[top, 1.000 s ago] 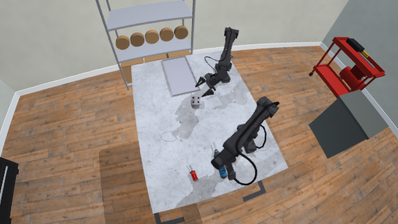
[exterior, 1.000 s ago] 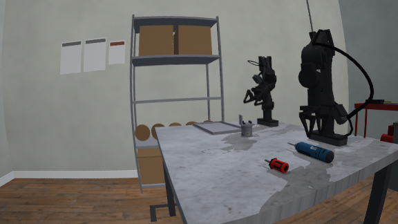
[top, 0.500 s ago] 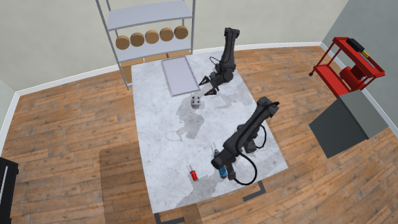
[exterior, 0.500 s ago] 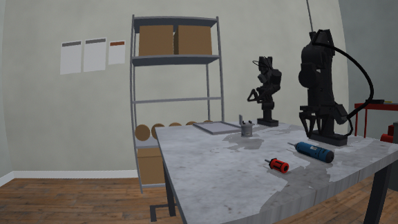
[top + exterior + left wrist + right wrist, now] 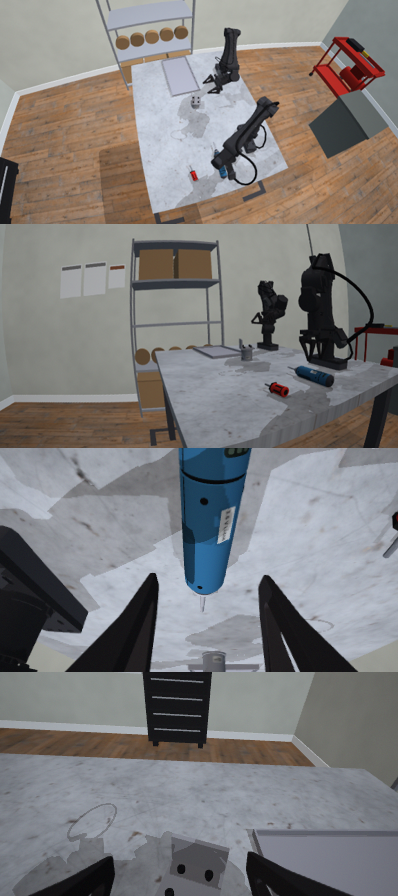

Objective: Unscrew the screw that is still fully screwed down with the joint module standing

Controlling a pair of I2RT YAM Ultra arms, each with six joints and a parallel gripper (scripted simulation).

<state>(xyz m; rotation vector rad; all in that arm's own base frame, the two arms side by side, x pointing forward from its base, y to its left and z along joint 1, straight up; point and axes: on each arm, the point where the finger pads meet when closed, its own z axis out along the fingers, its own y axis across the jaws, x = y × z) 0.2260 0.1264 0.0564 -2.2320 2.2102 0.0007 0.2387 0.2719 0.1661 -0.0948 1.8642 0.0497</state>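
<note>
My right hand is 6 cm short of the grey bracket and 12 cm above it. From my right hand the other things lie so: screw: 8 cm ahead, 1 cm to the left, 13 cm below; then bit: 32 cm to the left, 17 cm below; then joint module: 6 cm ahead, 16 cm below.
</note>
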